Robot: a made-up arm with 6 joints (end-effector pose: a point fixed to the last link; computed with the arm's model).
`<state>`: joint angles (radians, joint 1 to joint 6).
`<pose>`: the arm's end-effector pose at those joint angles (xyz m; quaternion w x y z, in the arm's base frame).
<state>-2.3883 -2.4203 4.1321 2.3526 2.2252 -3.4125</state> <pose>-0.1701 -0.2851 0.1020 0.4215 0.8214 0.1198 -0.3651</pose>
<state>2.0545 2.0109 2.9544 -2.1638 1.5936 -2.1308</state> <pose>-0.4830 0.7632 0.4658 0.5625 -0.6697 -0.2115 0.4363</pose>
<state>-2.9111 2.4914 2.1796 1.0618 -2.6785 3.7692</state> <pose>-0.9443 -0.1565 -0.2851 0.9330 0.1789 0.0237 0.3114</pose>
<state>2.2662 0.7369 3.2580 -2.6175 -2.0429 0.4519</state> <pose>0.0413 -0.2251 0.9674 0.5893 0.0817 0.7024 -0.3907</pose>
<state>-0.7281 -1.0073 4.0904 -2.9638 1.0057 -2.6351</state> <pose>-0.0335 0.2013 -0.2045 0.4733 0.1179 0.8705 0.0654</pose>
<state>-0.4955 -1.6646 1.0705 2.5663 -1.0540 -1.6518</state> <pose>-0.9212 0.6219 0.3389 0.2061 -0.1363 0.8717 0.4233</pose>
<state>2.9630 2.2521 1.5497 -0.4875 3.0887 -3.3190</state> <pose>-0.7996 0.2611 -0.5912 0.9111 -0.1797 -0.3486 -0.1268</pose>
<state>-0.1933 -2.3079 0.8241 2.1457 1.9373 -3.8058</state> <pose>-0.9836 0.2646 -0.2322 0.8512 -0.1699 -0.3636 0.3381</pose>
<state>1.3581 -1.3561 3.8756 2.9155 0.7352 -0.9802</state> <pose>-0.1433 -0.0633 -0.2904 0.1191 0.6255 0.0164 -0.7709</pose>
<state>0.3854 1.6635 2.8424 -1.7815 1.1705 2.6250</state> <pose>0.7631 0.3389 0.7117 0.9059 -0.0063 -0.1554 -0.3939</pose>
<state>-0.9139 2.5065 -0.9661 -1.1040 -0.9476 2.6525</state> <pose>-0.2446 0.2214 0.1376 0.2673 0.7638 0.3491 0.4726</pose>
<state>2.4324 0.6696 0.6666 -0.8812 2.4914 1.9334</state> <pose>-0.6743 0.6876 0.4409 0.9726 0.0881 -0.2051 -0.0653</pose>
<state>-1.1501 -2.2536 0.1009 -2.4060 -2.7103 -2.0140</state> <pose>-0.2272 0.7438 0.4278 0.8274 0.1718 0.4670 -0.2603</pose>
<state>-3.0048 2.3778 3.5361 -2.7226 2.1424 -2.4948</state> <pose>-0.6157 -0.2046 0.4427 0.0066 0.4852 0.2921 -0.8241</pose>
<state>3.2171 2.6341 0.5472 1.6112 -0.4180 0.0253</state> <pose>-0.0050 -0.0056 -0.8722 0.5502 0.6322 0.5113 -0.1900</pose>
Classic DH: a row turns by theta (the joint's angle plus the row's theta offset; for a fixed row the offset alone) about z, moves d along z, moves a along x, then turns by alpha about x. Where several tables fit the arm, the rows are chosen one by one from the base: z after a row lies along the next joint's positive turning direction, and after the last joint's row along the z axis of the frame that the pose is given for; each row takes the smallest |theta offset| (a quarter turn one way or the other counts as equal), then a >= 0, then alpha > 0; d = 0 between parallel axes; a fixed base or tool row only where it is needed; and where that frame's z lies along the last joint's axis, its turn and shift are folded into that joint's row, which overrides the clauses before.
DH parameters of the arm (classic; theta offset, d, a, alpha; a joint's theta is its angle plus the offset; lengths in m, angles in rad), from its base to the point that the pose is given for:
joint 1: 0 0.181 0 -1.5708
joint 2: -1.5708 0 0.462 3.1416
joint 3: 0 0 0 -1.5708
joint 4: 0 -0.673 0 1.5708
joint 5: 0 0.13 0 -1.5708
joint 6: 1.5708 0 0 1.5708
tool (fixed): -1.5708 0 0 0

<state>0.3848 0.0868 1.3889 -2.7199 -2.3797 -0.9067</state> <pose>0.2057 0.2113 1.2760 0.1177 -0.2504 0.4701 0.8381</pose>
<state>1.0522 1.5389 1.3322 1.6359 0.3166 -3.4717</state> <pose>0.5612 1.0004 0.1846 0.5013 0.5859 0.5627 0.2981</pose>
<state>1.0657 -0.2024 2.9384 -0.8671 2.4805 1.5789</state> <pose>-0.2969 -0.7109 0.7332 0.2200 -0.9205 -0.1896 0.2614</pose>
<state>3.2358 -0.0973 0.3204 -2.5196 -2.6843 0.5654</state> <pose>-0.5884 -0.1617 0.8446 0.9964 -0.0002 0.0181 -0.0829</pose>
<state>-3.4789 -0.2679 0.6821 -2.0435 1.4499 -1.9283</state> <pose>-0.3624 0.0644 1.1066 0.3712 -0.5494 -0.5421 0.5162</pose>
